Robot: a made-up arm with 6 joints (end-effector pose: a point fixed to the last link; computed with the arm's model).
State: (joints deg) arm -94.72 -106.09 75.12 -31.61 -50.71 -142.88
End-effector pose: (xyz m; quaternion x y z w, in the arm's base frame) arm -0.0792 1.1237 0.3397 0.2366 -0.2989 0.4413 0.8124
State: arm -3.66 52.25 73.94 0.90 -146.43 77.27
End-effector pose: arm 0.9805 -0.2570 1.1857 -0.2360 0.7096 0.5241 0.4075
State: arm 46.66 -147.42 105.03 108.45 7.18 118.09
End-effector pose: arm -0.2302 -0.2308 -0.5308 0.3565 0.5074 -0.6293 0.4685
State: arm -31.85 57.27 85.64 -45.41 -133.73 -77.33
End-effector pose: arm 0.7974 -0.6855 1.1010 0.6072 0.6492 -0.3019 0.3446
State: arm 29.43 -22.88 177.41 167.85 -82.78 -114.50
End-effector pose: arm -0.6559 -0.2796 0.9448 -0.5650 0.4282 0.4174 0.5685
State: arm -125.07 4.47 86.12 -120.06 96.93 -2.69
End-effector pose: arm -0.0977 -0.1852 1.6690 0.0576 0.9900 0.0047 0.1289
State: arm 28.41 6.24 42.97 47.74 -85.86 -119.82
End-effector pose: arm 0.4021 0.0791 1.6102 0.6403 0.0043 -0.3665 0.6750
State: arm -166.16 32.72 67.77 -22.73 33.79 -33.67
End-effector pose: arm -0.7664 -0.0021 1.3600 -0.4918 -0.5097 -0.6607 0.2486
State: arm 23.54 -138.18 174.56 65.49 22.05 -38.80
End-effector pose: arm 0.0733 -0.0789 -0.2113 -0.1602 0.2243 0.4149 0.8671
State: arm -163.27 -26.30 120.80 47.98 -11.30 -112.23
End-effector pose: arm 0.7239 0.3395 1.2590 -0.7512 -0.3759 -0.1447 0.5230
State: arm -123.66 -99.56 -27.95 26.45 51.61 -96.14
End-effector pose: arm 0.1937 0.5726 0.9010 -0.4222 -0.4816 -0.1012 0.7613
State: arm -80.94 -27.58 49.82 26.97 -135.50 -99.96
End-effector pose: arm -0.1908 0.2779 1.6349 0.5898 -0.3740 -0.7153 0.0226
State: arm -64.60 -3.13 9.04 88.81 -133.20 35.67
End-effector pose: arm 0.1716 -0.3941 1.4656 0.1530 0.8202 -0.5510 0.0155
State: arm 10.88 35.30 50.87 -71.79 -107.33 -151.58
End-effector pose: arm 0.9150 0.0452 1.1296 -0.5368 -0.6843 0.4865 0.0827
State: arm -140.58 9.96 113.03 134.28 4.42 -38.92
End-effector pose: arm 0.1342 0.0229 1.6279 0.6908 -0.2807 0.5670 0.3500
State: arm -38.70 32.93 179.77 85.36 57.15 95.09
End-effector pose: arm -0.1262 0.0456 1.2149 0.2861 0.0499 0.6460 0.7059
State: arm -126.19 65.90 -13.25 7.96 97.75 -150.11
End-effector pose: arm -0.5748 -0.4931 0.3421 0.4522 -0.8505 -0.1383 0.2302
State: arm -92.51 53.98 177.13 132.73 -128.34 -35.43
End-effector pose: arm 0.0718 -0.1703 1.2983 -0.2511 0.6087 0.6440 0.3895
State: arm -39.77 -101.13 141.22 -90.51 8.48 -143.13
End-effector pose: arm -0.7663 0.5502 0.0186 -0.2811 0.5665 0.6351 0.4436
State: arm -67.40 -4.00 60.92 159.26 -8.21 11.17
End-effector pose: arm 0.1371 -0.0631 1.6488 0.7054 -0.4165 0.5276 0.2247
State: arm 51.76 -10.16 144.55 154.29 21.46 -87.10
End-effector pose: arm -0.4076 -0.4122 1.3222 0.0914 -0.8442 -0.3037 0.4322
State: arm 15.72 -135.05 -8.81 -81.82 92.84 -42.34
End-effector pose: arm -0.5937 -0.2502 0.5230 -0.5645 0.4972 -0.3598 0.5520
